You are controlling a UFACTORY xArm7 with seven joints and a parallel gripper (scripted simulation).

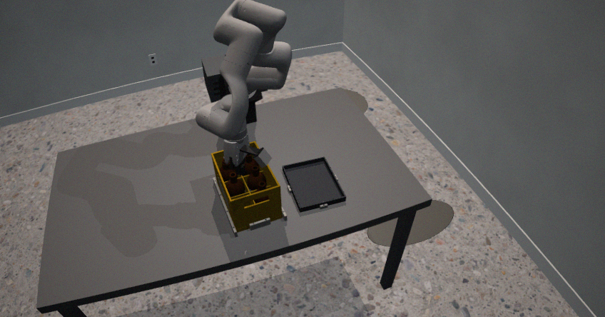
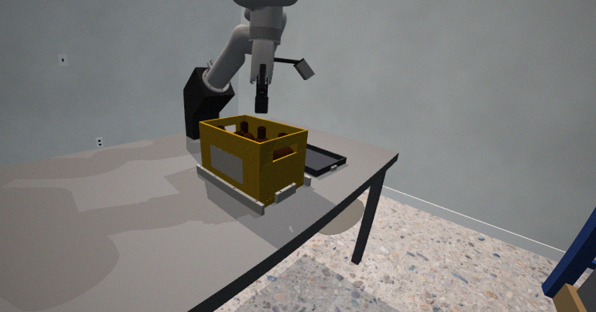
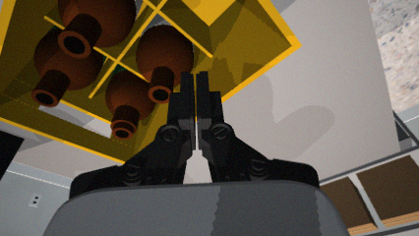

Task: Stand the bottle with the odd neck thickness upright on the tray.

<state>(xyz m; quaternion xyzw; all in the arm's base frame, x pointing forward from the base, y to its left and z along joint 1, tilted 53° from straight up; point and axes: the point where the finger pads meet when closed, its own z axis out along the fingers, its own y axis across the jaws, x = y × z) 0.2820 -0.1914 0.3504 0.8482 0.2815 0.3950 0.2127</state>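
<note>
Now: the yellow crate 6 cm behind my hand, 4 cm to the left of it and 16 cm below it. Also, from my hand: black tray 2 cm ahead, 30 cm to the left, 23 cm below.
</note>
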